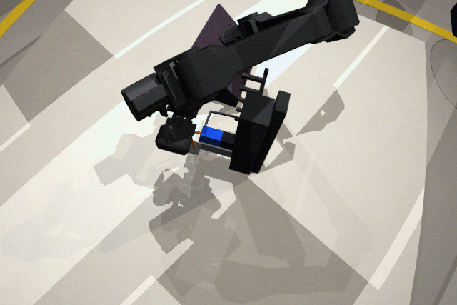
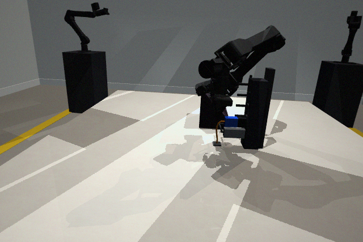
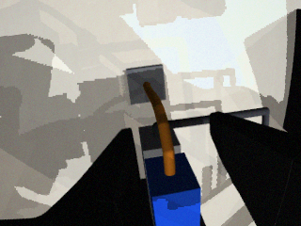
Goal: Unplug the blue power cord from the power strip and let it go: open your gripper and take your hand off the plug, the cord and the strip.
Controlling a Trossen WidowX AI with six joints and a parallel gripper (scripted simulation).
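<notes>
My gripper tip is 70 mm to the right of the blue plug, 10 mm past it and 10 mm above it.
</notes>
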